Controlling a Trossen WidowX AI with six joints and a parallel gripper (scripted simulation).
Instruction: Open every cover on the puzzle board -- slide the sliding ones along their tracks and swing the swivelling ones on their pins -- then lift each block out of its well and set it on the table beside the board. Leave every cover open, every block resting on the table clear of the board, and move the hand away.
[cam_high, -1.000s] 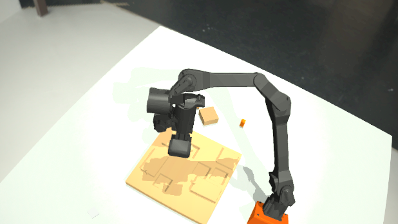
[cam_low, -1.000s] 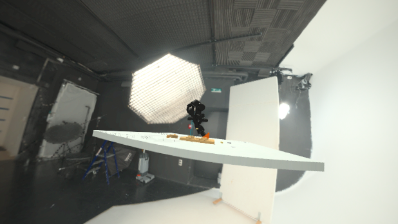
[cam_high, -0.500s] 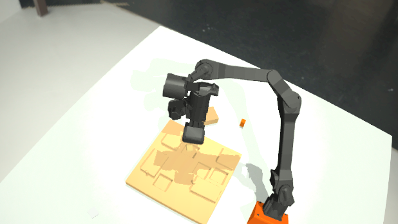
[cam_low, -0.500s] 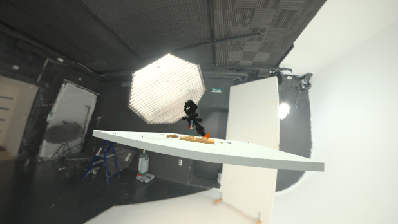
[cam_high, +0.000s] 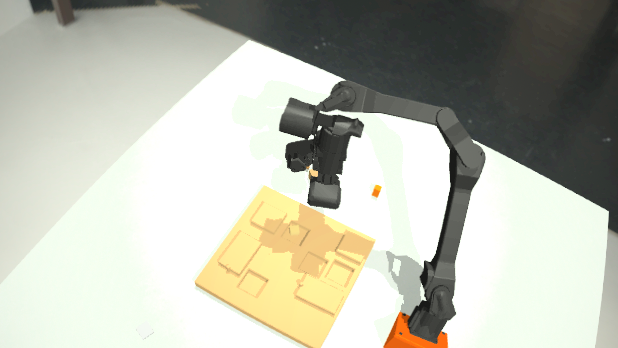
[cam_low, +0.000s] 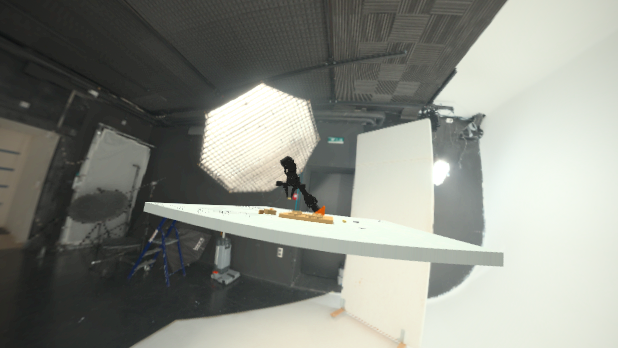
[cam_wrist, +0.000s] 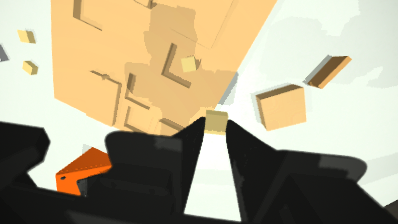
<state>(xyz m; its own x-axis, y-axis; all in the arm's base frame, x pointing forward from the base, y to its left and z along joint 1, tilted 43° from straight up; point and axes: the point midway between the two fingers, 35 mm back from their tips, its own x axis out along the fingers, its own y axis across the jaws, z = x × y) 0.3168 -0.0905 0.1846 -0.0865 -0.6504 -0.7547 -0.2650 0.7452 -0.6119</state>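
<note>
Right now the tan puzzle board is 120 mm to the left of my gripper tip and 90 mm below it. Also, from my gripper tip: orange block (110 mm behind, 130 mm to the right, 100 mm below); tan bar (90 mm ahead, 140 mm to the right, 100 mm below); tan box (20 mm ahead, 110 mm to the right, 100 mm below).
</note>
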